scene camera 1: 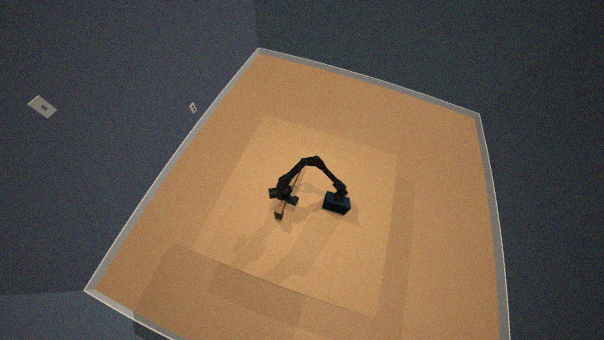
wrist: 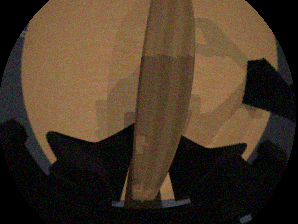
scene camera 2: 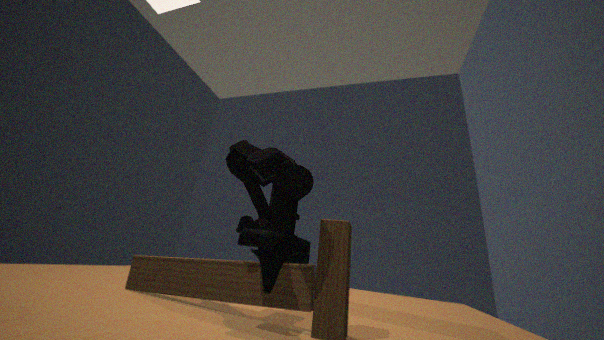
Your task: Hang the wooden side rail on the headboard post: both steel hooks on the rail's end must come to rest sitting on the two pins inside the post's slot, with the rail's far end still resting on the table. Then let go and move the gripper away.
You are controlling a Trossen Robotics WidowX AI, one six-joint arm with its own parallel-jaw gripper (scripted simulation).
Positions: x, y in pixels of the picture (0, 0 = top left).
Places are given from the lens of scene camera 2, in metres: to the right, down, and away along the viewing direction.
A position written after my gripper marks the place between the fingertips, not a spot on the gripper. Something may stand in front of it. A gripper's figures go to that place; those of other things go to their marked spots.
my gripper [scene camera 2: 271, 292]: -0.06, 0.22, 0.41
wooden side rail [scene camera 2: 232, 281]: -0.13, 0.21, 0.43
